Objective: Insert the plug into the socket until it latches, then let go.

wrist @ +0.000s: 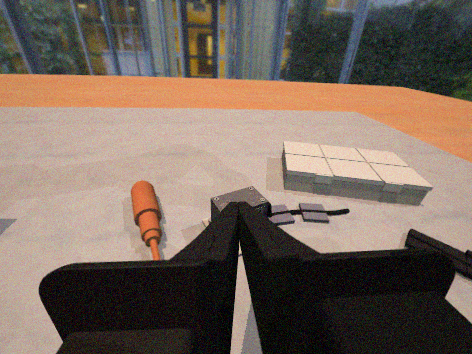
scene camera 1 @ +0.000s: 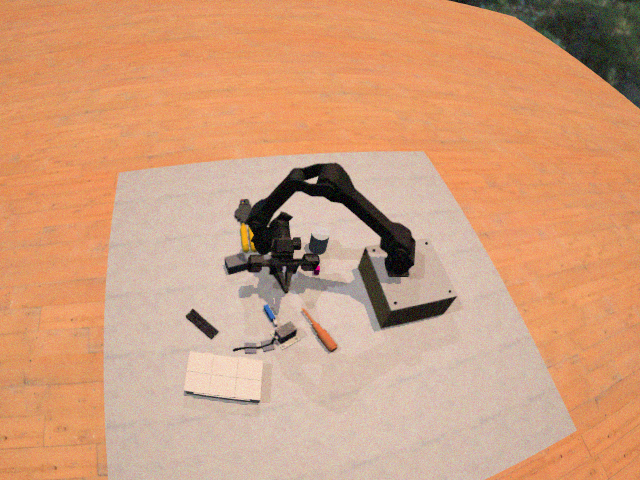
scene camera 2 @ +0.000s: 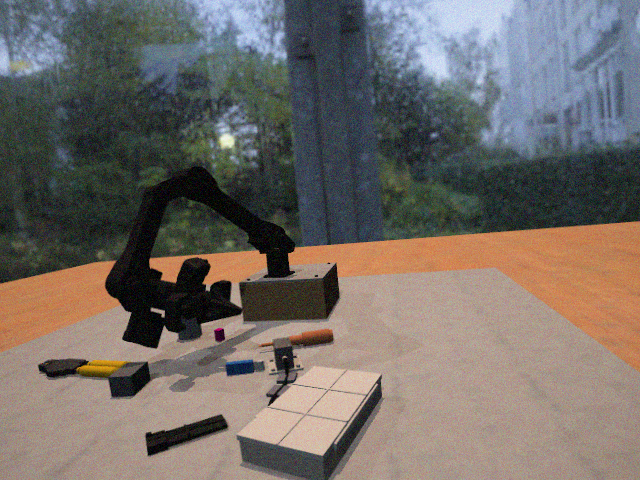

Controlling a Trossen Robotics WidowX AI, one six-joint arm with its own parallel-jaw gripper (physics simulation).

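Places are measured from the arm's base along level axes (x left, y ahead, z down), in centimetres.
Pixels of known places: gripper, fingertip midpoint: [wrist: 237,209] [scene camera 1: 286,293] [scene camera 2: 241,311]; arm's base, origin of the base link: [scene camera 1: 396,267] [scene camera 2: 279,275].
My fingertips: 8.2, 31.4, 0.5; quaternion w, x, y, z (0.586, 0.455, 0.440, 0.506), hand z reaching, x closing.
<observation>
Ahead of a thing's pixels: the offset from my fingertips to its top centre, as dx, dy, dz. "pt": to the spot under its first point.
The blue plug @[+2.0, +3.7, +7.9] [scene camera 1: 269,313] [scene camera 2: 239,367] lies low at the mat, its pale metal tip pointing toward the socket. The socket is a grey box @[+8.0, +0.4, +5.4] [scene camera 1: 286,331] [scene camera 2: 282,352] [wrist: 240,195] with screws on top, on a small pale plate, with a black cable running from it. The tip is close to the socket's side; I cannot tell whether it is inside. My gripper [scene camera 1: 286,290] [scene camera 2: 240,311] [wrist: 237,209] is shut and empty, in the air above the mat, apart from the plug. In the wrist view its fingers hide the plug and part of the socket.
An orange screwdriver @[+6.1, -8.9, +7.2] [scene camera 1: 325,338] [scene camera 2: 314,337] [wrist: 145,202] lies beside the socket. A white tiled box @[+21.0, +16.2, +6.4] [scene camera 1: 223,376] [scene camera 2: 305,400] [wrist: 350,169] and black bar @[+5.0, +22.8, +8.3] [scene camera 1: 201,323] [scene camera 2: 187,433] lie nearby. A dark block @[-15.0, +13.8, +6.4] [scene camera 2: 126,380], yellow-handled pliers @[pt -25.2, +12.1, +8.0] [scene camera 2: 98,368], a grey cylinder @[-23.1, -11.3, +2.9] [scene camera 1: 318,242] and magenta piece @[-13.5, -10.1, +7.4] [scene camera 2: 219,334] are farther off.
</observation>
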